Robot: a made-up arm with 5 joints.
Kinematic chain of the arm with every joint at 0, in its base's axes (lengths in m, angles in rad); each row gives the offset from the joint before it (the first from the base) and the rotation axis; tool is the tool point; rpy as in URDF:
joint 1: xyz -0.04 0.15 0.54 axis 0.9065 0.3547 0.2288
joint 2: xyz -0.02 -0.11 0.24 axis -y
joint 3: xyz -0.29 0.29 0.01 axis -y
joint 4: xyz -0.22 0.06 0 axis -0.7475 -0.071 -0.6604
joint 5: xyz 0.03 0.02 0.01 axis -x
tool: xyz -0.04 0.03 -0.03 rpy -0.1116 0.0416 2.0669
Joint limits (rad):
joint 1: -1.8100..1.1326
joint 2: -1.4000..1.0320
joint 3: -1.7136..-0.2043
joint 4: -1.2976..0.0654
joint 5: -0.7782..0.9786
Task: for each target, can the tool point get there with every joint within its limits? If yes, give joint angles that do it. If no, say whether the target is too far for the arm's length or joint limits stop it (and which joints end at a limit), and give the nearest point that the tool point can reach.
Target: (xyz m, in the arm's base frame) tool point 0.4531 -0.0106 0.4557
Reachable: no: joint limits stop it (at a limit: joint 1, joint 2, joint 3, joint 4, joint 5) | nearest point 0.3493 -0.0252 0.9311 | short by 0.487 m
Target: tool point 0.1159 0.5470 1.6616
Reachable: no: too far | nearest point -0.0061 0.4032 1.3213 | short by 0.389 m
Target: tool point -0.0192 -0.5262 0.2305
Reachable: no: joint limits stop it (at a limit: joint 1, joint 2, joint 3) | nearest point -0.1014 -0.1180 0.1767 | short by 0.420 m
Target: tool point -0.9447 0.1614 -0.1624
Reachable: no: too far | nearest point -0.4064 0.3171 0.0448 | short by 0.597 m
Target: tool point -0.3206 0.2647 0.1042
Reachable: yes | joints -1.0826 0.7674 -0.3717 -0.0751 0.1158
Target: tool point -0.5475 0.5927 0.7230
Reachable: yes | joints -0.4049 0.0764 -0.6886 -0.5543 -0.5790
